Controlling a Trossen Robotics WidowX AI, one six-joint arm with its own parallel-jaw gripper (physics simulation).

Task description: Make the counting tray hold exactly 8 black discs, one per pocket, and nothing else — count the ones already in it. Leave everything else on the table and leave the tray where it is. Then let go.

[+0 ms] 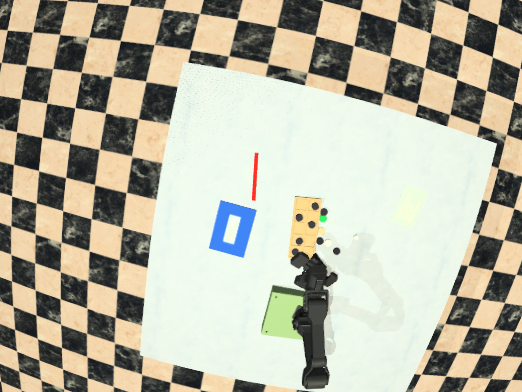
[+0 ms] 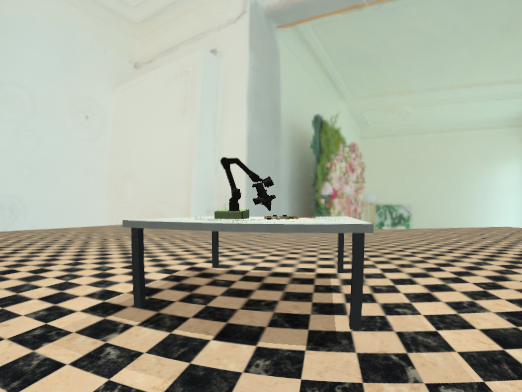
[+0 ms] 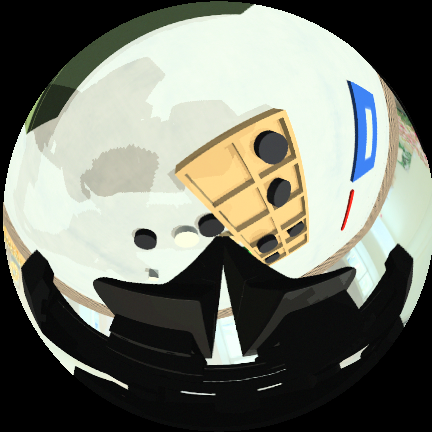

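Note:
The tan counting tray (image 1: 305,232) (image 3: 234,201) has two rows of pockets. Several pockets each hold a black disc, such as the near-corner disc (image 3: 271,147) and the far disc (image 1: 315,206). Three pockets show no disc: two adjoining ones on the loose-disc side, nearest the base, and one far corner pocket. Loose black discs lie beside the tray: one (image 1: 324,212) by its far end, one (image 1: 320,241) (image 3: 211,225) close to its long edge, and one (image 1: 336,251) (image 3: 145,239) farther out. My gripper (image 2: 270,209) (image 3: 221,241) is shut and empty, raised above the table near the tray.
A green disc (image 1: 323,218), a tan disc (image 1: 321,231) and a cream disc (image 1: 328,243) (image 3: 186,236) lie along the tray's loose-disc side. A blue frame (image 1: 217,227) (image 3: 357,135), a red bar (image 1: 255,176) (image 3: 347,210) and a pale yellow card (image 1: 410,205) lie farther off. The green base block (image 1: 282,317) stands behind.

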